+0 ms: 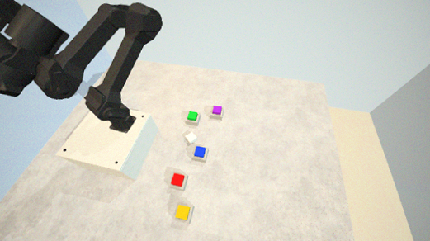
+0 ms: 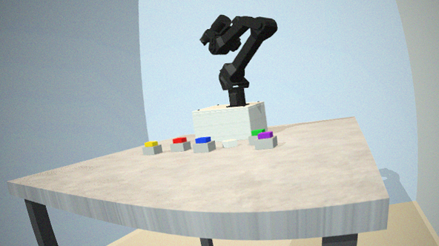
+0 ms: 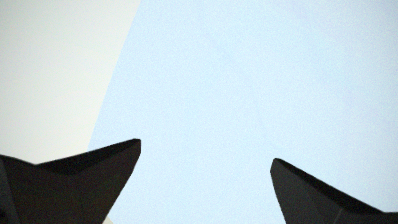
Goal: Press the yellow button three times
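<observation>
My gripper tip is now 470 mm short of the yellow button, 180 mm to the left of it and 400 mm above it. From my gripper tip the other things lie so: green button 380 mm ahead, 150 mm to the left, 400 mm below; then red button 420 mm ahead, 100 mm to the right, 400 mm below; then white block 400 mm ahead, 60 mm to the left, 420 mm below.
</observation>
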